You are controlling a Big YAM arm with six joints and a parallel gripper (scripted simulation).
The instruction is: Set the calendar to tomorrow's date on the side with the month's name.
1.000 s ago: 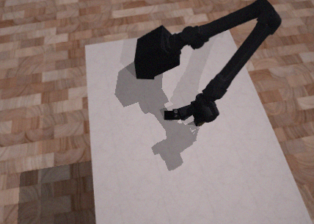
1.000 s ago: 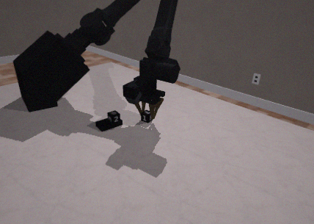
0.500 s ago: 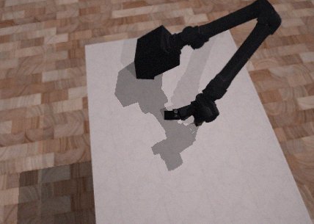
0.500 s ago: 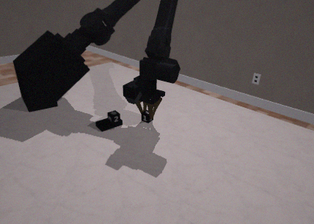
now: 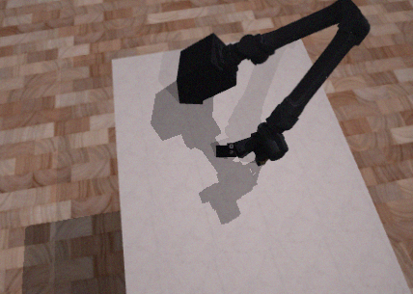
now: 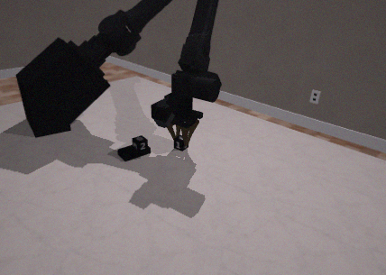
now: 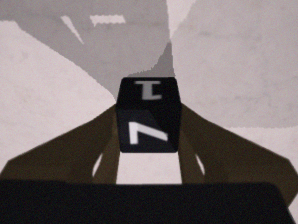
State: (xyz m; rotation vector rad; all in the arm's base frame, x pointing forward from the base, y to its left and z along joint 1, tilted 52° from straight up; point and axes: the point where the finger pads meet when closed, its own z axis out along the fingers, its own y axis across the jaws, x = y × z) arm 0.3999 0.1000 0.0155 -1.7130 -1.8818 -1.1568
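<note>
Right now my hand is right at the black digit cube. The rest, counted from my hand: black tray: 12 cm to the right, 6 cm behind, 1 cm below.
</note>
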